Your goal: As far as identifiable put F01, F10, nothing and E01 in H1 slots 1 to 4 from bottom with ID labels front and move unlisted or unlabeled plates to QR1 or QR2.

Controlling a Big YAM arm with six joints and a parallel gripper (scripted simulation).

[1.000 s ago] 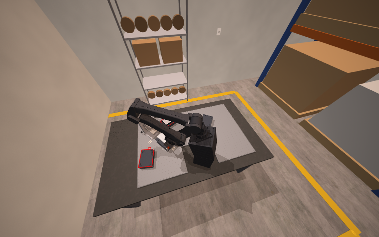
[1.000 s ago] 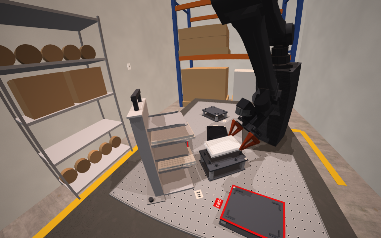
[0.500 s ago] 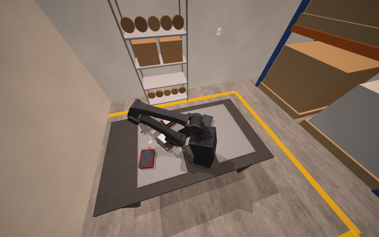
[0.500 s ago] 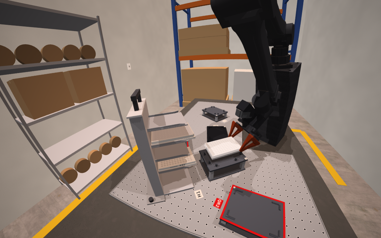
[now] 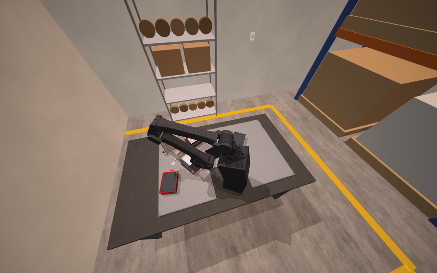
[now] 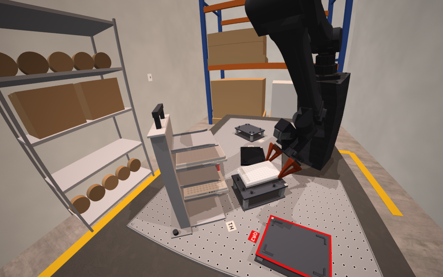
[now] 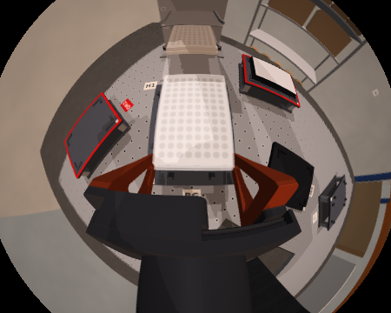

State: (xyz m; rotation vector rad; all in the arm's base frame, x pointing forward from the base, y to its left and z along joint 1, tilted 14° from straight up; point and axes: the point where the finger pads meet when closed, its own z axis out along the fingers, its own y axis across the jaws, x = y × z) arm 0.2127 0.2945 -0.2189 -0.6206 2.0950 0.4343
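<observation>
The dark regrip nest is 40 mm below my hand, 40 mm ahead of it and 30 mm to the left of it. The rest, counted from my hand: H1 deck label: 190 mm to the left, 100 mm ahead, 90 mm below; then flat black nest: 210 mm to the right, 100 mm ahead, 90 mm below; then quarantine nest QR2: 230 mm to the left, 80 mm behind, 60 mm below.
</observation>
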